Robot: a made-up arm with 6 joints. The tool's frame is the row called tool.
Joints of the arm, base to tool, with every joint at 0 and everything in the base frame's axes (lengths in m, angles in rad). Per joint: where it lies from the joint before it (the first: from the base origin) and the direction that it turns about. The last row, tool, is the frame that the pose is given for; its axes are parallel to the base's.
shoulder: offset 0 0 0.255 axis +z
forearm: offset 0 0 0 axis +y
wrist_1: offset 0 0 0.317 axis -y
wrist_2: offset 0 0 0 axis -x
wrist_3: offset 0.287 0 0 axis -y
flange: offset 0 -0.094 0 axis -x
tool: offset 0 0 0
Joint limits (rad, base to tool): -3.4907..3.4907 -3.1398..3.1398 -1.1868..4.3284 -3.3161..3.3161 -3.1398..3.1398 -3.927..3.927
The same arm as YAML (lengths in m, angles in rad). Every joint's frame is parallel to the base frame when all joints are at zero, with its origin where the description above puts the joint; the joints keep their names.
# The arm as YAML. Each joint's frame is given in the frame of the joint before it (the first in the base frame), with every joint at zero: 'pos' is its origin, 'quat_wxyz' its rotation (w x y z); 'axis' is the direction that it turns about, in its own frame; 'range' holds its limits. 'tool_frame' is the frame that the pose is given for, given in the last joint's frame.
length_unit: m
angle_unit: rad
joints:
  - joint: shoulder
    pos: [0.0, 0.0, 0.255]
    quat_wxyz: [1.0, 0.0, 0.0, 0.0]
    axis: "+z"
    range: [-3.4907, 3.4907]
  - joint: forearm
    pos: [0.0, 0.0, 0.0]
    quat_wxyz: [1.0, 0.0, 0.0, 0.0]
    axis: "+y"
    range: [-3.1398, 3.1398]
  - joint: wrist_1
    pos: [0.0, 0.0, 0.317]
    quat_wxyz: [1.0, 0.0, 0.0, 0.0]
    axis: "-y"
    range: [-1.1868, 4.3284]
  - joint: wrist_2
    pos: [0.0, 0.0, 0.0]
    quat_wxyz: [1.0, 0.0, 0.0, 0.0]
    axis: "-x"
    range: [-3.3161, 3.3161]
  - joint: wrist_3
    pos: [0.287, 0.0, 0.0]
    quat_wxyz: [1.0, 0.0, 0.0, 0.0]
    axis: "-y"
    range: [-3.1398, 3.1398]
  - joint: flange
    pos: [0.0, -0.094, 0.0]
    quat_wxyz: [1.0, 0.0, 0.0, 0.0]
    axis: "-x"
    range: [-3.927, 3.927]
tool_frame:
  pos: [0.0, 0.0, 0.0]
  quat_wxyz: [1.0, 0.0, 0.0, 0.0]

